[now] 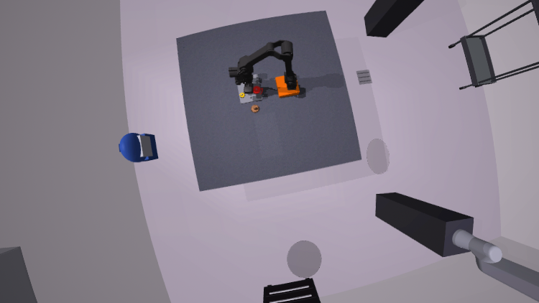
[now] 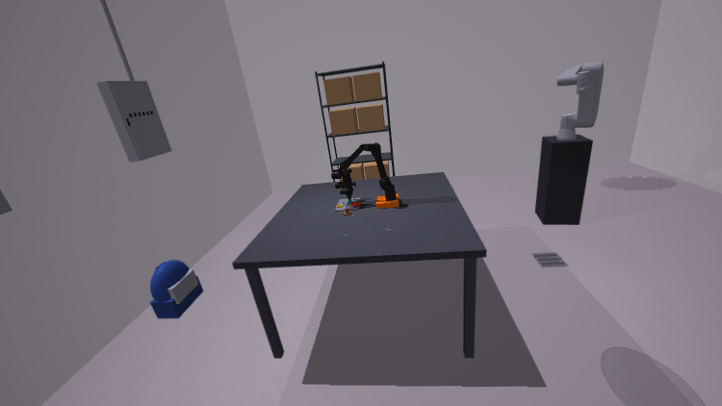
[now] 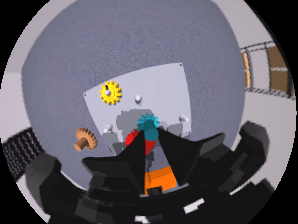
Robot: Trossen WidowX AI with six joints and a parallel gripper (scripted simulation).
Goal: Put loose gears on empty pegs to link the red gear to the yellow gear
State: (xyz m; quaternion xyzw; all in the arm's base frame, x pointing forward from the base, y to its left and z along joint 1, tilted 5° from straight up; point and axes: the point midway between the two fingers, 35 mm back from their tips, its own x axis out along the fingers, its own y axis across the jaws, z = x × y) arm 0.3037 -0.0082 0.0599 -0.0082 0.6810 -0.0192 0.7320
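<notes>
Now: the teal gear 10 mm below my gripper tip. The rest, counted from my gripper tip: yellow gear (70 mm ahead, 60 mm to the left, 30 mm below); then red gear (40 mm behind, 20 mm to the left, 30 mm below); then brown gear (30 mm behind, 170 mm to the left, 30 mm below).
</notes>
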